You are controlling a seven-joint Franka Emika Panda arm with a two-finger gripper.
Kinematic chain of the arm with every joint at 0, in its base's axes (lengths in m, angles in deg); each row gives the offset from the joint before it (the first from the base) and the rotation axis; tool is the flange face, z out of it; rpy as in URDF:
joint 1: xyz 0 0 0.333 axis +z
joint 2: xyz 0 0 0 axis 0.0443 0.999 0
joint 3: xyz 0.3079 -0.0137 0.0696 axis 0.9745 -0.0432 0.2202
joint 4: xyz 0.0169 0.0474 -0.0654 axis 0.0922 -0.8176 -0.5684
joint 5: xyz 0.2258 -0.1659 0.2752 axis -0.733 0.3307 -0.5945
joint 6: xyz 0 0 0 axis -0.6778 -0.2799 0.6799
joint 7: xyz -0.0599 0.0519 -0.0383 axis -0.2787 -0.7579 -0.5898
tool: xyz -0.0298 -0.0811 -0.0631 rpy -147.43 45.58 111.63
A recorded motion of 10 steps. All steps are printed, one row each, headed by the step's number.
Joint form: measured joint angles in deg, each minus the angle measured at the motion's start. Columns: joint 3, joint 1, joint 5, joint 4, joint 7, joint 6, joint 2.
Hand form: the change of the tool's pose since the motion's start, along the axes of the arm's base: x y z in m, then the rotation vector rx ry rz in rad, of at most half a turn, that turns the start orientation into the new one. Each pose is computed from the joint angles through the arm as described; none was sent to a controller.
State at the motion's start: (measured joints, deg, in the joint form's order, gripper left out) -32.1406 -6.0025 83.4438 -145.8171 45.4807 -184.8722 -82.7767
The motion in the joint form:
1: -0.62 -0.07 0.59 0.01 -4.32 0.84 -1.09
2: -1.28 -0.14 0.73 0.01 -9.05 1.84 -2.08
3: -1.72 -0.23 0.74 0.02 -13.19 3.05 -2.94
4: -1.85 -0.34 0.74 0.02 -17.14 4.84 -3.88
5: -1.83 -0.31 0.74 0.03 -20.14 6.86 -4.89
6: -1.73 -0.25 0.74 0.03 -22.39 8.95 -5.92
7: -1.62 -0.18 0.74 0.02 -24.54 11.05 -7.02
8: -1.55 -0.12 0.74 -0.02 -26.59 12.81 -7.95
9: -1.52 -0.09 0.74 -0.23 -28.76 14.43 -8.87
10: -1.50 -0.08 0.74 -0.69 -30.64 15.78 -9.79
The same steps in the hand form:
1: -0.0055 -0.0068 0.0089 -0.0140 0.0050 0.0646
2: -0.0113 -0.0134 0.0165 -0.0200 0.0150 0.1325
3: -0.0169 -0.0180 0.0225 -0.0222 0.0292 0.1926
4: -0.0236 -0.0198 0.0281 -0.0223 0.0517 0.2533
5: -0.0307 -0.0188 0.0340 -0.0208 0.0748 0.3022
6: -0.0381 -0.0169 0.0398 -0.0182 0.0974 0.3397
7: -0.0459 -0.0147 0.0461 -0.0152 0.1189 0.3758
8: -0.0527 -0.0130 0.0511 -0.0121 0.1376 0.4099
9: -0.0596 -0.0119 0.0547 -0.0078 0.1571 0.4453
10: -0.0666 -0.0110 0.0566 -0.0030 0.1755 0.4756

